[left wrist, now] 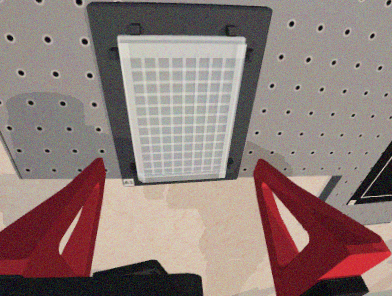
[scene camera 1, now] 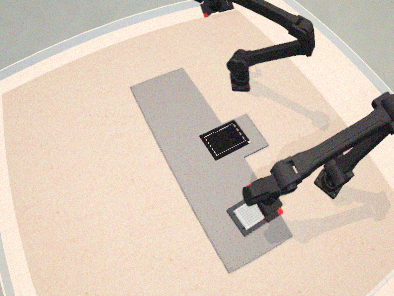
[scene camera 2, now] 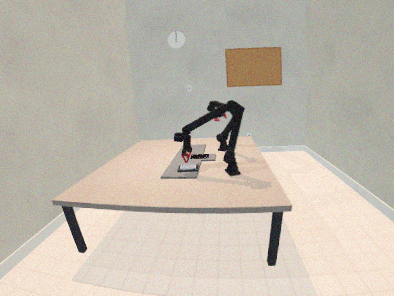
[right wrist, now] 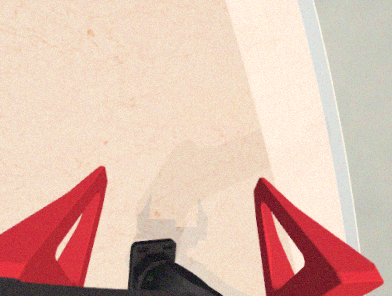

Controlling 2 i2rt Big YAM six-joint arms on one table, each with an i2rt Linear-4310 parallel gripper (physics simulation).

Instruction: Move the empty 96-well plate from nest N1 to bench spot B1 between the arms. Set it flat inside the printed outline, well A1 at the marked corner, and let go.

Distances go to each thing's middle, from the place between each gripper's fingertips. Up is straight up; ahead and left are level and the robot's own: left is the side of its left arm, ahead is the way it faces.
The white well plate [left wrist: 181, 91] is 60 mm below my left hand. Also, from my left hand: black rectangle with white outline [scene camera 1: 227, 138] (310 mm to the right, 90 mm behind, 70 mm below); then dark nest [left wrist: 104, 28] (60 mm below, 10 mm to the right).
I see my right gripper 460 mm to the right of the black rectangle with white outline, 280 mm short of it and 270 mm above it. From my right hand the other things lie so: white well plate 770 mm to the left, 370 mm ahead, 260 mm below; dark nest 770 mm to the left, 380 mm ahead, 260 mm below.
